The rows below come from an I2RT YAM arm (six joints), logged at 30 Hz.
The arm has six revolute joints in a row. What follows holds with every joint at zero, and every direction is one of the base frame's. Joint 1 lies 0.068 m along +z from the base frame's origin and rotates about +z. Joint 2 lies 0.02 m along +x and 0.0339 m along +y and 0.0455 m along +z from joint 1 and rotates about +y. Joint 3 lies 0.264 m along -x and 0.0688 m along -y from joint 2 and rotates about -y. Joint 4 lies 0.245 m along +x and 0.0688 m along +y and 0.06 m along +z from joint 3 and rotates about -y. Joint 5 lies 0.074 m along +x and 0.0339 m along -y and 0.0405 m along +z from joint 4 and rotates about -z. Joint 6 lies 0.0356 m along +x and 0.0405 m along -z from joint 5 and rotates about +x. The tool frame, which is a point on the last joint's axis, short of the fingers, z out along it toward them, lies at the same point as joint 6; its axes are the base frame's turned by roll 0, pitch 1.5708 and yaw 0 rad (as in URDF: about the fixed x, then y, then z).
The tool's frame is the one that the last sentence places.
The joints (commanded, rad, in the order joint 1, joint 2, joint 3, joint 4, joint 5, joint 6), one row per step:
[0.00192 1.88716 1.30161 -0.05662 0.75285 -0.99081]
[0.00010 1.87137 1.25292 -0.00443 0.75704 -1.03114]
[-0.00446 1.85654 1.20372 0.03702 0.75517 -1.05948]
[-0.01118 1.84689 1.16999 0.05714 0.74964 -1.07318]
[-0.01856 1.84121 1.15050 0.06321 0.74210 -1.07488]
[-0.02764 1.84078 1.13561 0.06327 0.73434 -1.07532]
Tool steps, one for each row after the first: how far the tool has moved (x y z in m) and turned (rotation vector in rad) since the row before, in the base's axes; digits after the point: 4 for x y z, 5 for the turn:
[-0.0059 -0.0009 -0.0049 -0.02617 0.00832 0.01217]
[-0.0068 -0.0018 -0.0063 -0.01568 0.01240 0.00893]
[-0.0053 -0.0025 -0.0052 -0.00485 0.01336 0.00358]
[-0.0035 -0.0027 -0.0035 0.00352 0.00884 -0.00053]
[-0.0027 -0.0033 -0.0045 0.00468 0.01459 -0.00264]

